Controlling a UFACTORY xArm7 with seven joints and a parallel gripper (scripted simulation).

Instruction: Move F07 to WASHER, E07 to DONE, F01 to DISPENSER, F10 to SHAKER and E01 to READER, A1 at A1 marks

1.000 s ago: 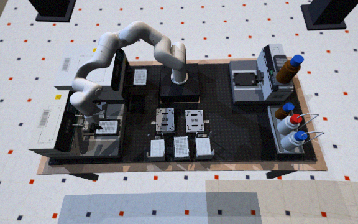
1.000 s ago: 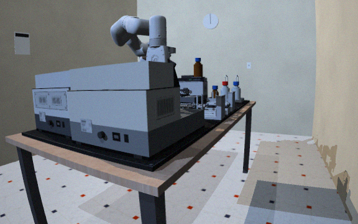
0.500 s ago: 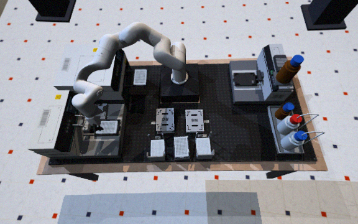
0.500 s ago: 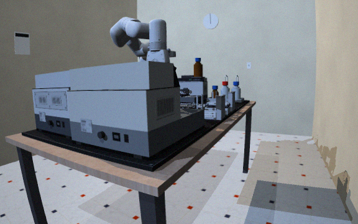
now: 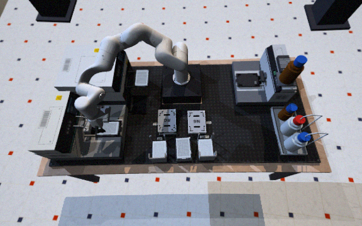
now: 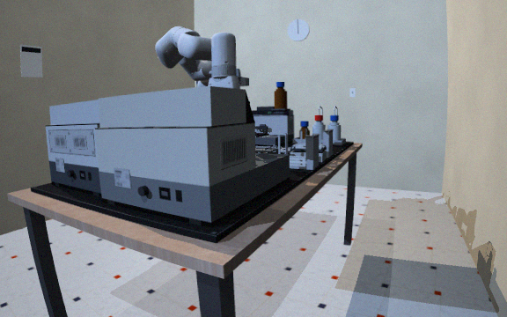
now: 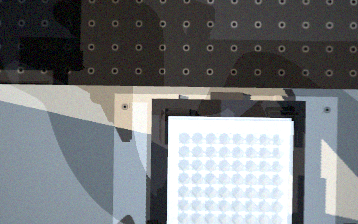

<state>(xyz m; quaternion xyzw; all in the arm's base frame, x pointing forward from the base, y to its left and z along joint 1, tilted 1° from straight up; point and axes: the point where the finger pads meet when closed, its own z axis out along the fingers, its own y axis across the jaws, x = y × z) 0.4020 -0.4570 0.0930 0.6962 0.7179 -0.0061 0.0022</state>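
Now: hand 70 mm above the white well plate. Also, from my hand: DONE label (620 mm to the left, 170 mm below, 10 mm ahead); brown bottle (1110 mm to the left, 300 mm behind, 110 mm above).
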